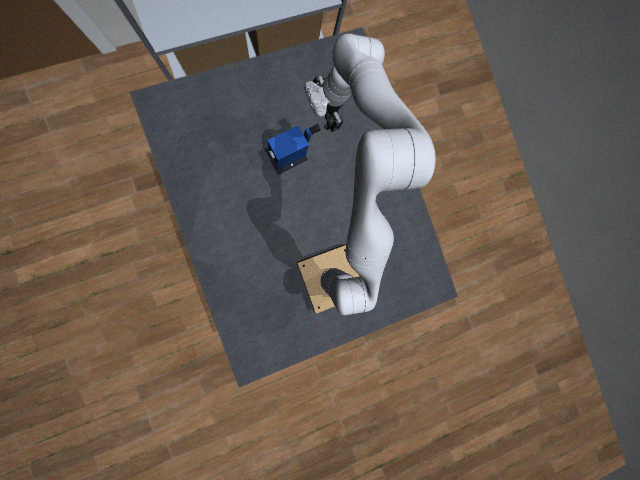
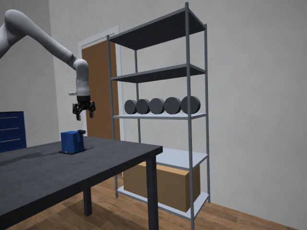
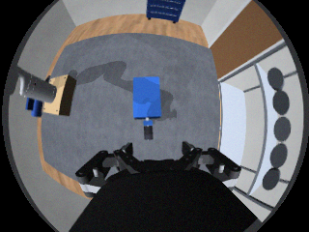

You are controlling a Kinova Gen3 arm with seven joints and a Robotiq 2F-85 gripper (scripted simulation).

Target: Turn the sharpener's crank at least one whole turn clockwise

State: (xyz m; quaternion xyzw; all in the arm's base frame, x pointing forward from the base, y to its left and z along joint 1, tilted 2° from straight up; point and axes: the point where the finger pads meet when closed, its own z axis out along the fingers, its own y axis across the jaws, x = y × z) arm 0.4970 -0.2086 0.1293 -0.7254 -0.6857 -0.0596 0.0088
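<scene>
Right now my hand is 1 cm past the dark crank knob, 2 cm to the right of it and 8 cm above it. Also, from my hand: blue crank arm 1 cm behind, 3 cm to the left, 9 cm below.
</scene>
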